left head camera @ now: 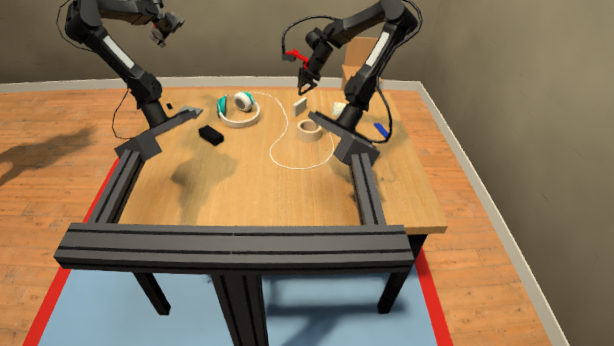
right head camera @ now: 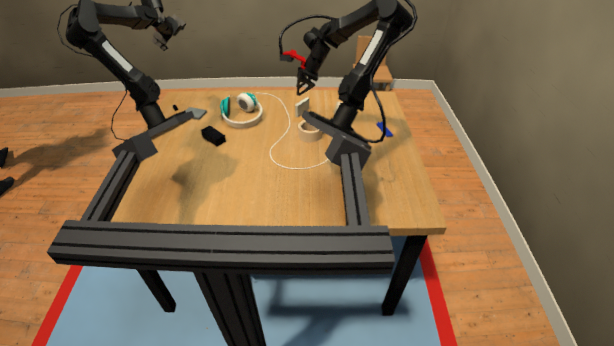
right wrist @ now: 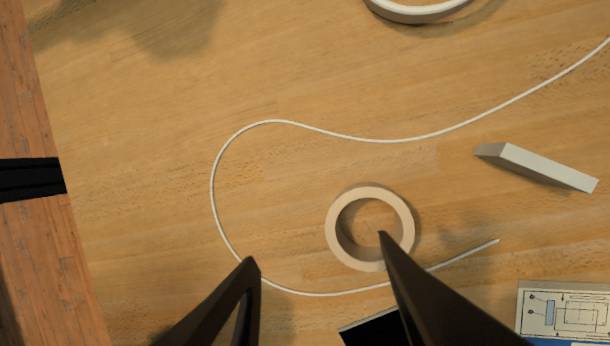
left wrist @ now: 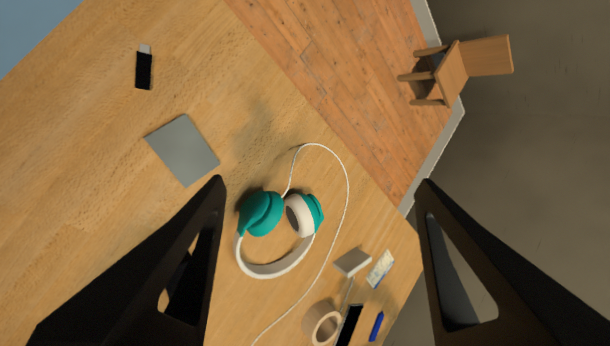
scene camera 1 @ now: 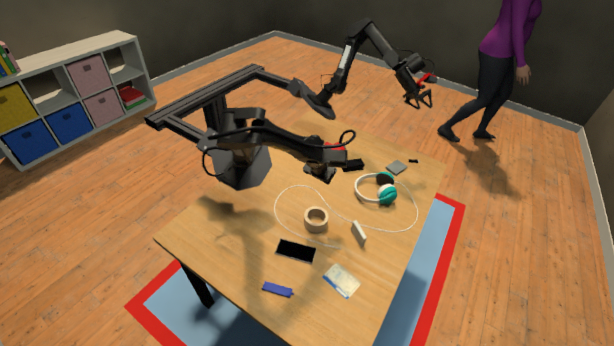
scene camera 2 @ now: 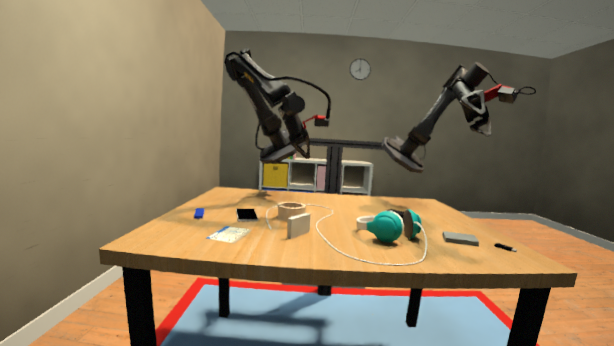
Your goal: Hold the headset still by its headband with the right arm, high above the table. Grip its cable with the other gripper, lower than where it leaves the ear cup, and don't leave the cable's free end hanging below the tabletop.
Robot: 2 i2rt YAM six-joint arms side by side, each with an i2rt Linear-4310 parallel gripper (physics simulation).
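Places are measured from the left arm's base along level axes (x ahead, y left, z up), in millimetres.
Pixels of known places: left gripper, fingertip midpoint: (left head camera: 172,35) (right head camera: 174,38) (left wrist: 320,183) (scene camera 1: 425,108) (scene camera 2: 486,125); right gripper, fingertip midpoint: (left head camera: 299,91) (right head camera: 297,91) (right wrist: 315,252) (scene camera 1: 321,177) (scene camera 2: 308,157); left arm's base, link origin: (scene camera 1: 319,102) (scene camera 2: 404,153); right arm's base, link origin: (left head camera: 343,128) (right head camera: 338,128) (scene camera 1: 241,160) (scene camera 2: 281,145).
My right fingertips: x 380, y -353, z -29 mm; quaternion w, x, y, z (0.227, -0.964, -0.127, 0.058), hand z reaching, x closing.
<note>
Ahead of a thing's pixels: the offset from my right fingertips to its top centre. "spot": to the spot under its first point.
A white headset with teal ear cups (left head camera: 222,106) (scene camera 1: 387,195) (scene camera 2: 385,226) (left wrist: 262,212) lies on the table. Its white cable (left head camera: 287,120) (scene camera 1: 274,205) (left wrist: 347,185) (right wrist: 212,187) leaves an ear cup, curves across the table and loops round the tape roll. The cable's free end lies on the tabletop, partly behind a finger in the right wrist view. My right gripper (left head camera: 306,89) (right wrist: 315,252) is partly open and empty, above the table over the tape side. My left gripper (left head camera: 169,35) (scene camera 1: 422,104) (left wrist: 320,183) is wide open and empty, high above the headset's side of the table.
A tan tape roll {172 mm down, 34 mm ahead, 41 mm right} (left head camera: 309,136) (right wrist: 334,215) and an upright white box {160 mm down, 200 mm ahead, 38 mm left} (left head camera: 300,107) (scene camera 1: 358,233) stand near the cable. A black phone {212 mm down, 84 mm ahead, 196 mm right} (scene camera 1: 296,251), a card {219 mm down, 284 mm ahead, 145 mm right} (scene camera 1: 341,280) and a blue stick {210 mm down, 163 mm ahead, 344 mm right} (scene camera 1: 277,289) lie beyond. A black block {185 mm down, 96 mm back, 345 mm left} (left head camera: 211,135) and a grey square {spot: 205 mm down, 56 mm ahead, 533 mm left} (left wrist: 182,150) lie near the headset.
</note>
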